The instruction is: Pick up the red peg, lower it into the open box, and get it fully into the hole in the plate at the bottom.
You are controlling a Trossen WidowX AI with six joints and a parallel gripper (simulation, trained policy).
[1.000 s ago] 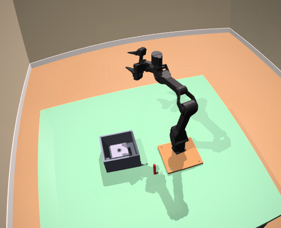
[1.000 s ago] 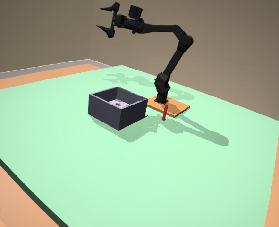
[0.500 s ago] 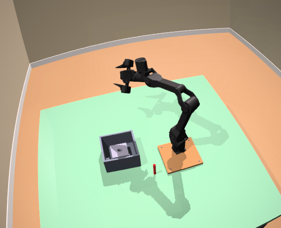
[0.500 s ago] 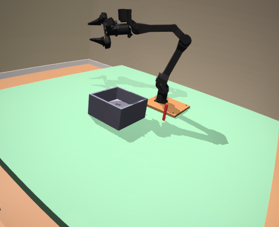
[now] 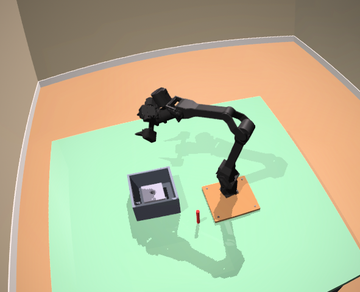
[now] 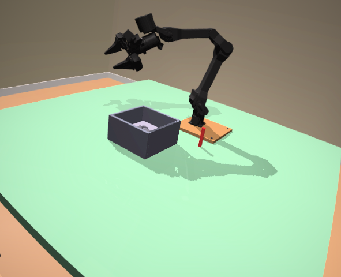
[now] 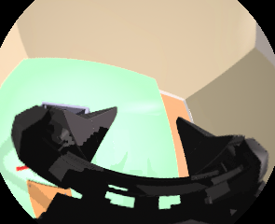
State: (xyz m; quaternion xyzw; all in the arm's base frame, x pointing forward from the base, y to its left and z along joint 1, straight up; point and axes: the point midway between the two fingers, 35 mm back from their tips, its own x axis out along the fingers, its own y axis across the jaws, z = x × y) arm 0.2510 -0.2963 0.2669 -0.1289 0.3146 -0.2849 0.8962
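My gripper tip is 40 cm to the right of the red peg, 22 cm above it and 8 cm past it. The rest, counted from my gripper tip: dark grey box: 24 cm below, 20 cm to the left, 3 cm ahead.
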